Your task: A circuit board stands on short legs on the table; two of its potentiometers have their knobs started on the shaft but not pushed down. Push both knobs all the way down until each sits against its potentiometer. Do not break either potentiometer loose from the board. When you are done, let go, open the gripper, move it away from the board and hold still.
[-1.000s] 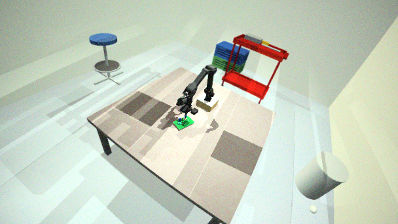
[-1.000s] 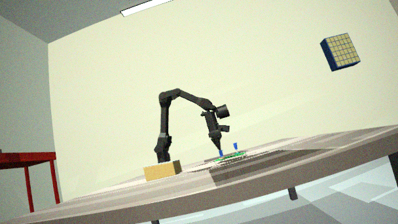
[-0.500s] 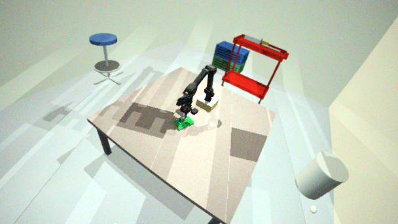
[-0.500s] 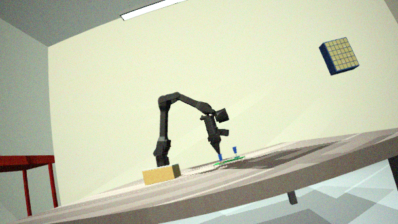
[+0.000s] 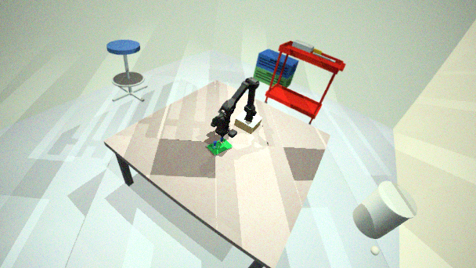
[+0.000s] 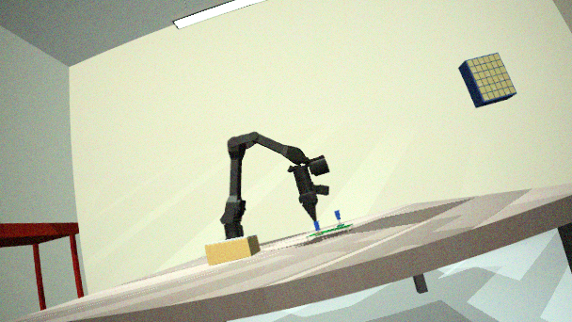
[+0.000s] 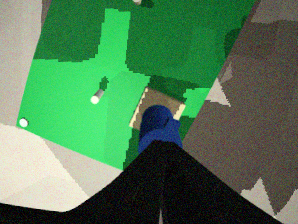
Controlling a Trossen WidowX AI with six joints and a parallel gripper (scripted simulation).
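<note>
Right now the blue knob is 8 cm ahead of my gripper tip and 2 cm to the right of it.
</note>
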